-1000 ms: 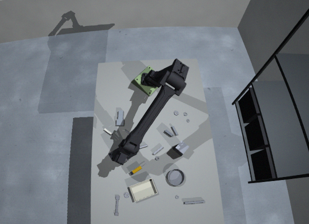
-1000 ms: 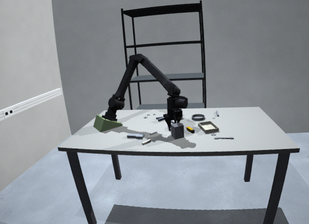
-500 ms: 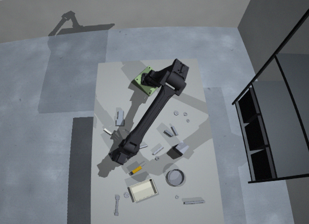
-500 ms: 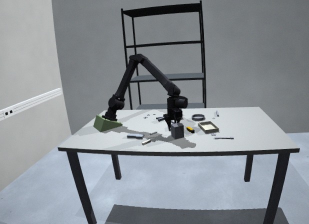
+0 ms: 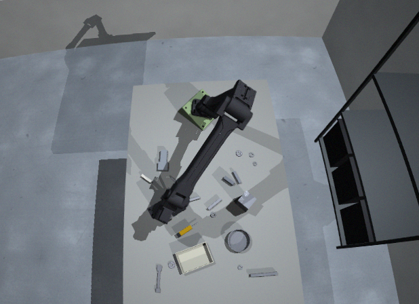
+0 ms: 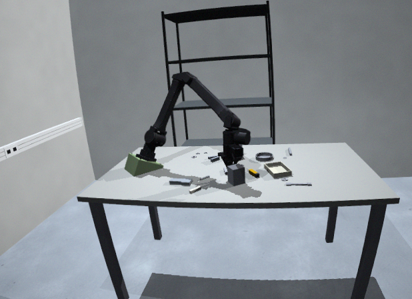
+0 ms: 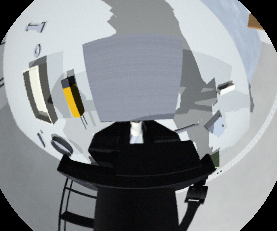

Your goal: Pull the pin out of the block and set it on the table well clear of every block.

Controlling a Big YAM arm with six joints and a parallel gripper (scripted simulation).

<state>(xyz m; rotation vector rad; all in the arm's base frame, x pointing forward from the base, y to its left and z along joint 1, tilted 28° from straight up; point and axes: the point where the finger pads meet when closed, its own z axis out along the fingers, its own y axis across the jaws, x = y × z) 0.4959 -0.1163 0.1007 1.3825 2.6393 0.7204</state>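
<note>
My hand is 20 mm short of the pale pin, 20 mm to the left of it and 10 mm below it. From my hand the other things lie so: white bar: 120 mm behind, 170 mm to the right, 30 mm below; grey block: 30 mm ahead, 40 mm to the right, 10 mm above; shallow cream tray: 220 mm ahead, 110 mm to the left, 30 mm below.
</note>
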